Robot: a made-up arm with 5 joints.
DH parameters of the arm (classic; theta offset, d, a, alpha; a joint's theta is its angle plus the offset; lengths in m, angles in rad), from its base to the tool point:
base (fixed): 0 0 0.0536 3.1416
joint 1: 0 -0.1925 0.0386 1.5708
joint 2: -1.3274 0 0.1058 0
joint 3: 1.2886 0 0.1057 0
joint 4: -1.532 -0.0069 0 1.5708
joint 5: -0.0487 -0.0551 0 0
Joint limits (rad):
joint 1: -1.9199..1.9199
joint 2: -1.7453..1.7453
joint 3: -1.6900..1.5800
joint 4: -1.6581..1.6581
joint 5: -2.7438..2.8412
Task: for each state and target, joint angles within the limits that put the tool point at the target. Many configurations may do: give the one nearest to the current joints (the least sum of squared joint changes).
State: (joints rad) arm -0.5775 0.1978 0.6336 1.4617 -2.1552
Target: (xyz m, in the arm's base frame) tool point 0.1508 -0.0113 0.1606
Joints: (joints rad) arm 0.0452 0.2980 0.8103 1.4603 -2.1552
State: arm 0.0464 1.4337 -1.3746 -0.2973 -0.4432
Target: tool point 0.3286 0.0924 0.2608
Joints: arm -0.3479 1.2752 -1.5271 -0.3787 -0.4432
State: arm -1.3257 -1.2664 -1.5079 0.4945 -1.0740
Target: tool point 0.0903 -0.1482 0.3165
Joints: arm -1.7683 -1.5503 -1.1450 1.2713 -1.0740
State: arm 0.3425 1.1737 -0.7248 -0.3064 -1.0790
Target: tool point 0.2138 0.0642 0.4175
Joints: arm -0.4212 0.3608 -1.2339 -0.5330 -1.0790
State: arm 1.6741 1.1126 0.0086 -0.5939 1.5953
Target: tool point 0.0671 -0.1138 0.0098
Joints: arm 1.3925 1.5895 0.3338 -0.4656 1.5953
